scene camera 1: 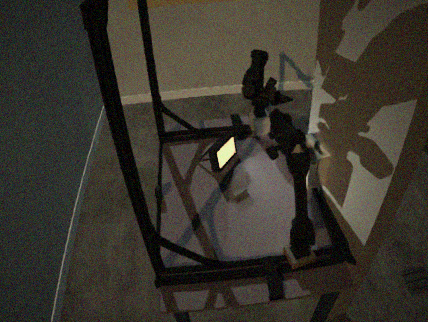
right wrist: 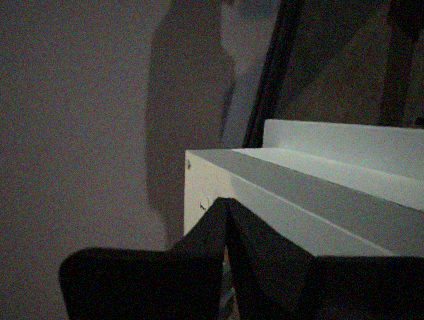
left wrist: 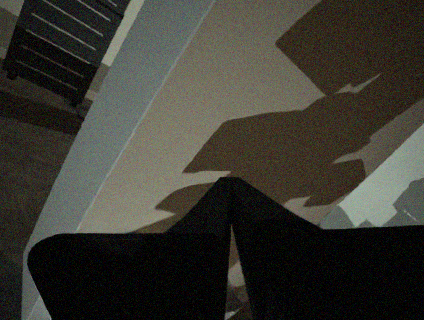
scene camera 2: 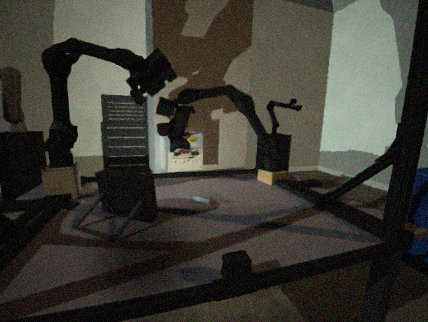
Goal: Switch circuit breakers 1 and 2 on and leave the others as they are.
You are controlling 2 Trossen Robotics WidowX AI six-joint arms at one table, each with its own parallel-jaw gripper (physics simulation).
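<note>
The white breaker box [scene camera 1: 322, 150] [scene camera 2: 185, 164] [right wrist: 325, 220] stands beyond the table edge by the wall. In scene camera 2 its breakers are small and partly hidden; their numbers and positions cannot be read. My right gripper [scene camera 2: 180, 145] [right wrist: 225, 205] is shut and empty, its tips close in front of the box's light front face. Its fingers cover the breakers in the right wrist view; whether they touch one cannot be told. My left gripper [scene camera 1: 290, 99] [left wrist: 229, 186] is shut and empty, raised and pointed at the wall; the box does not show in the left wrist view.
A lit panel [scene camera 1: 226, 152] on a stand is at the table's left side in scene camera 2. A small pale block [scene camera 1: 239, 195] [scene camera 2: 201, 200] lies on the table. A dark drawer cabinet [scene camera 2: 125, 132] [left wrist: 60, 45] stands behind. Black frame posts [scene camera 1: 117, 135] [scene camera 2: 407, 115] bound the table.
</note>
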